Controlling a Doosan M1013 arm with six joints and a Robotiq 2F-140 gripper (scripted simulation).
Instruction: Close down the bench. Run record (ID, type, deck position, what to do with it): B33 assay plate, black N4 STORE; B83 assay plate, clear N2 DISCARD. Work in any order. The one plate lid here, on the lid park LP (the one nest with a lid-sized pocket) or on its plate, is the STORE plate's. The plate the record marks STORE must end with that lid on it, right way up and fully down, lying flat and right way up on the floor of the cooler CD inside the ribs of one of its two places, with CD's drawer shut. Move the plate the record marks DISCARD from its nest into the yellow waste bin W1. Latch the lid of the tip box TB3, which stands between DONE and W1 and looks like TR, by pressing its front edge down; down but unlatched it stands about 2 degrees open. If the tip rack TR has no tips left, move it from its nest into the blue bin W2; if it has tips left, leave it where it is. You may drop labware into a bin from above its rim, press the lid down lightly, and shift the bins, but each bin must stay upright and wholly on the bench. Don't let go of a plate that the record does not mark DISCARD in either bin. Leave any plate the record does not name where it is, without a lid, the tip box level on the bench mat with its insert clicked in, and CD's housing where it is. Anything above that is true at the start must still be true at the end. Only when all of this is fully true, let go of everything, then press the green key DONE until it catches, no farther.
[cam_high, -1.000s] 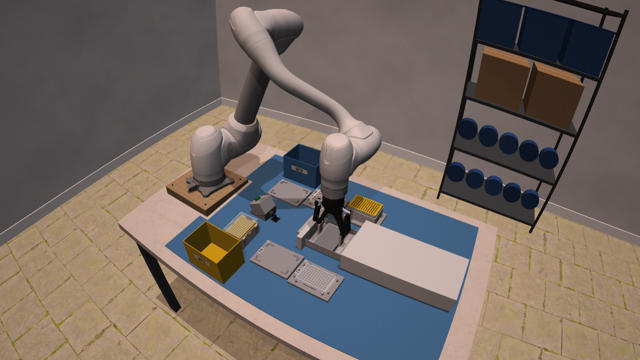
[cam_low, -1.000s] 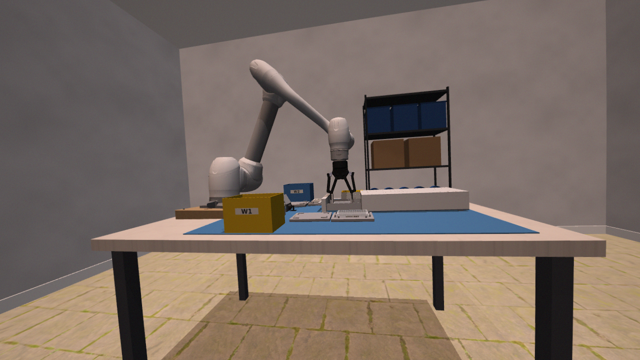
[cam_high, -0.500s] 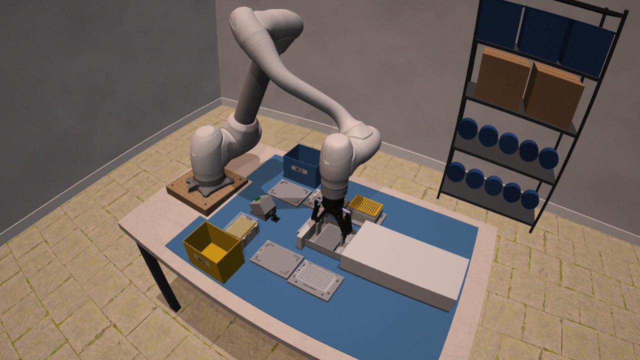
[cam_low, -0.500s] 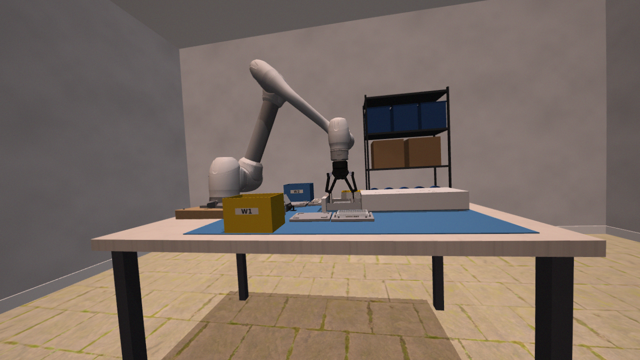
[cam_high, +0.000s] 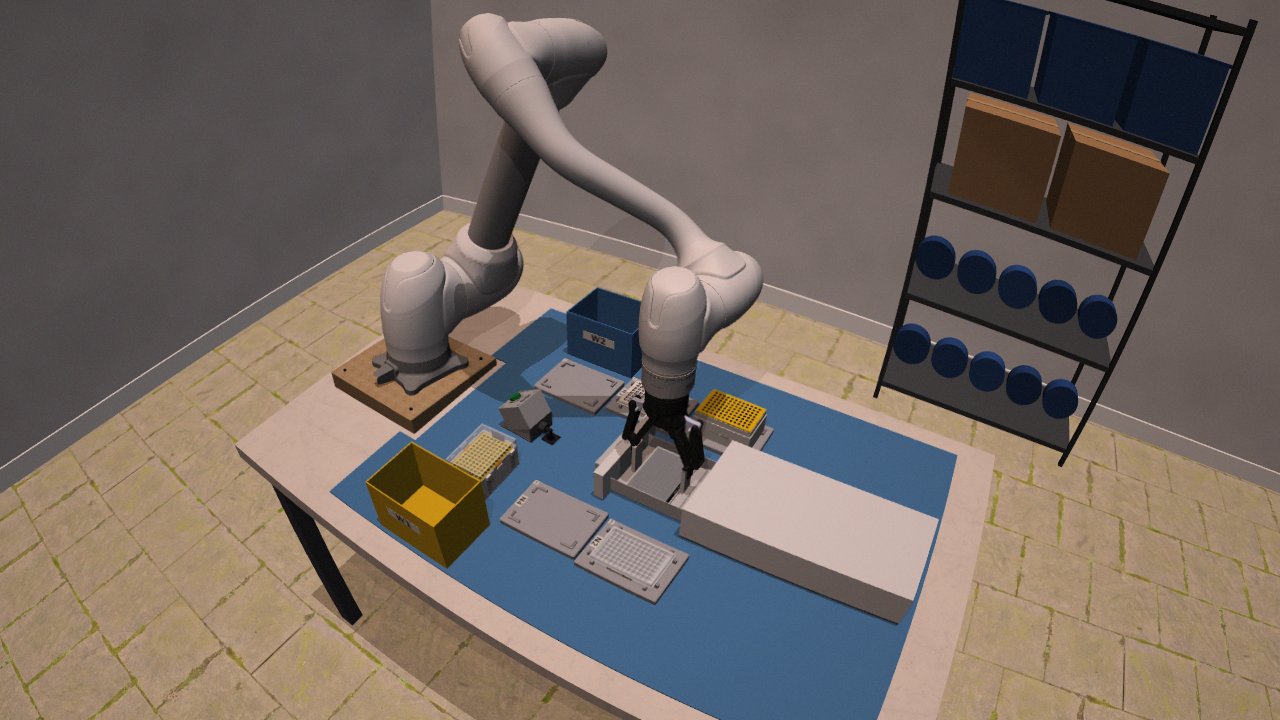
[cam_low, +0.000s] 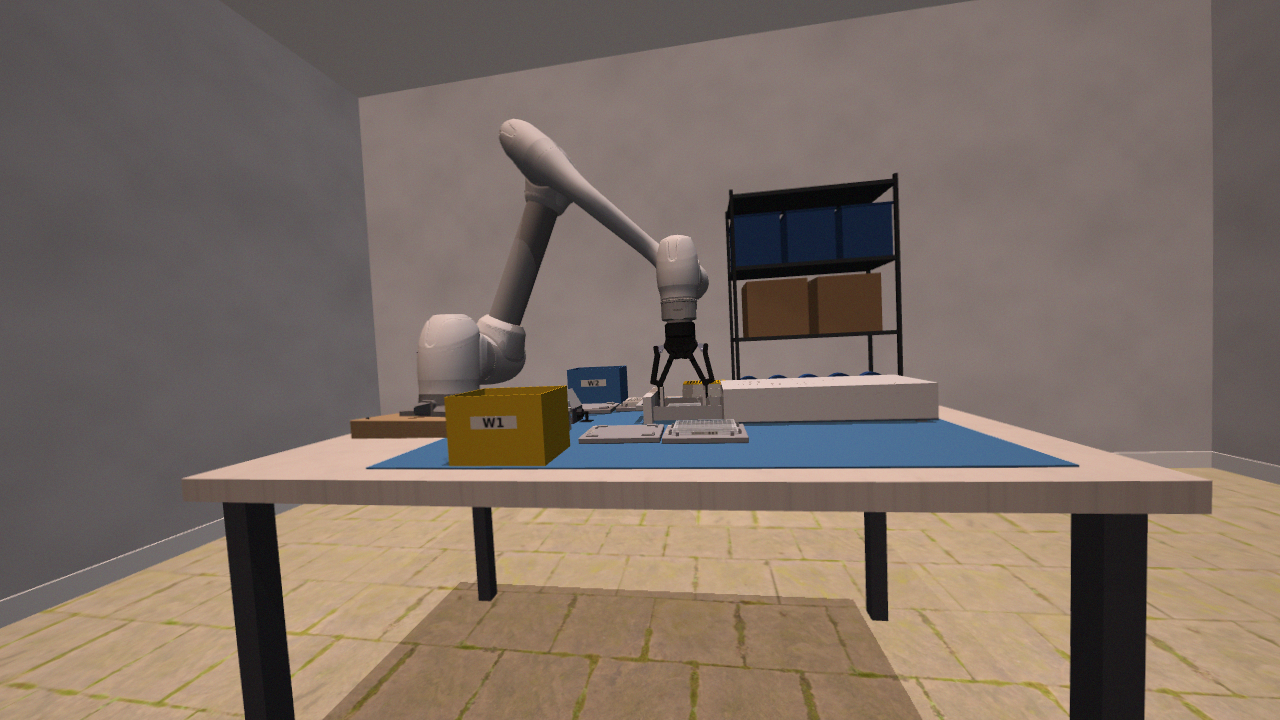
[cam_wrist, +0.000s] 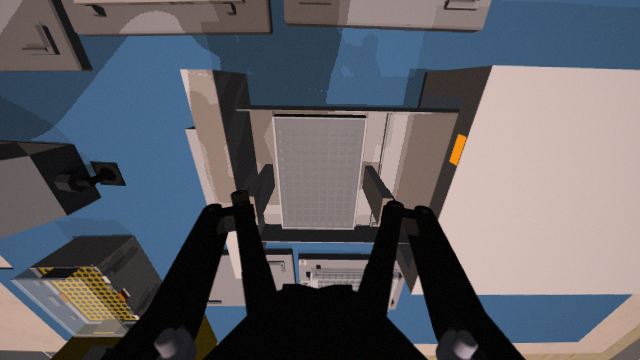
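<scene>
Right now the clear plate lid is 10 mm below my hand. Also, from my hand: cooler CD (170 mm ahead, 30 mm to the left, 10 mm below); then black plate (20 mm below); then cooler drawer (40 mm ahead, 10 mm to the left, 20 mm below).
</scene>
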